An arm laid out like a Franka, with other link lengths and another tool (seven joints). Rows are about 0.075 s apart.
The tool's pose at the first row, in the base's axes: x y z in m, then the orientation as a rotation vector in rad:
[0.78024, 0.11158, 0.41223, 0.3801, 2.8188, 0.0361]
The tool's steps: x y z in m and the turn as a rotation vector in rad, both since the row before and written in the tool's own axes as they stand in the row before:
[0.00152, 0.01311, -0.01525, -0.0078, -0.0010, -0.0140]
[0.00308, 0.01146, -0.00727, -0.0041, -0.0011, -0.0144]
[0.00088, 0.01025, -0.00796, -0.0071, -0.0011, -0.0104]
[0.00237, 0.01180, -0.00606, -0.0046, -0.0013, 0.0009]
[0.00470, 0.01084, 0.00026, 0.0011, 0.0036, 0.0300]
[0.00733, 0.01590, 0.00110, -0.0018, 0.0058, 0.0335]
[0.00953, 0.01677, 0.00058, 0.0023, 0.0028, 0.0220]
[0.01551, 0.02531, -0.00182, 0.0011, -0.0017, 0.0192]
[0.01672, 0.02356, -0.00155, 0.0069, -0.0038, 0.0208]
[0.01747, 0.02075, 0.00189, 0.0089, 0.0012, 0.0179]
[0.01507, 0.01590, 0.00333, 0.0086, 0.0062, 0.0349]
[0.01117, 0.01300, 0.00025, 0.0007, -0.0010, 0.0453]
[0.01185, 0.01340, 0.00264, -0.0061, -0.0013, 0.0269]
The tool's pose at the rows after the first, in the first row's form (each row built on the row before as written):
[0.77771, 0.12485, 0.42721, 0.3585, 2.8193, 0.0439]
[0.77546, 0.13677, 0.43403, 0.3372, 2.8201, 0.0464]
[0.77458, 0.14697, 0.44206, 0.3208, 2.8198, 0.0540]
[0.77308, 0.15898, 0.44798, 0.3209, 2.8178, 0.0604]
[0.77110, 0.17060, 0.44717, 0.3637, 2.8169, 0.0660]
[0.76850, 0.18785, 0.44533, 0.4110, 2.8165, 0.0769]
[0.76449, 0.20666, 0.44369, 0.4428, 2.8154, 0.0790]
[0.75723, 0.23550, 0.44366, 0.4700, 2.8100, 0.0811]
[0.74896, 0.26322, 0.44297, 0.5005, 2.8029, 0.0748]
[0.74071, 0.28873, 0.43845, 0.5279, 2.8014, 0.0664]
[0.73380, 0.30899, 0.43271, 0.5797, 2.7999, 0.0634]
[0.72902, 0.32534, 0.43081, 0.6432, 2.7861, 0.0713]
[0.72522, 0.34253, 0.42668, 0.6791, 2.7752, 0.0848]

